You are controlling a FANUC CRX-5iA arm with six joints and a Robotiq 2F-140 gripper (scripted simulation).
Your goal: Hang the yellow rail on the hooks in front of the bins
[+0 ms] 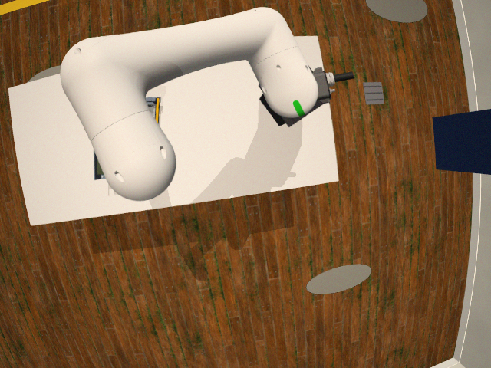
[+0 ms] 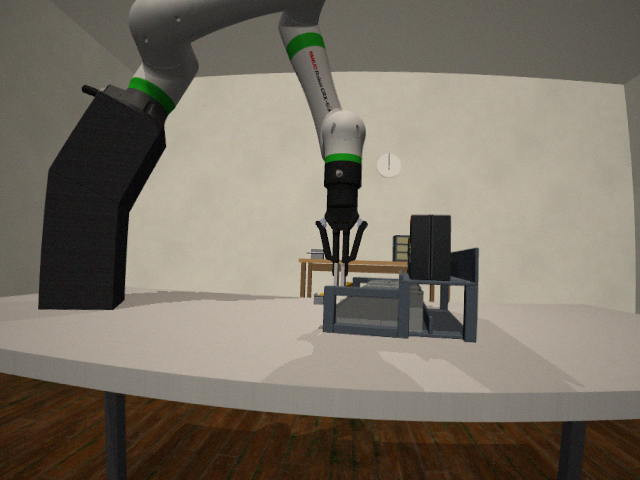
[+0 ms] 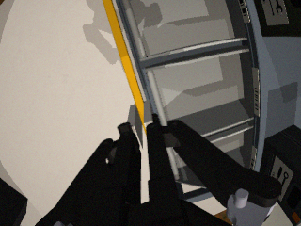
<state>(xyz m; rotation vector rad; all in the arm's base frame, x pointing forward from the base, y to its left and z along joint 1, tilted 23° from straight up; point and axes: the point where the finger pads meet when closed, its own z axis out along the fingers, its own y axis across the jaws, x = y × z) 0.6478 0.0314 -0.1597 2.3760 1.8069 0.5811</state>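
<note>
Right now my hand is 30 mm above the yellow rail. Round my hand: black box (160 mm ahead, 160 mm to the right, 70 mm above).
</note>
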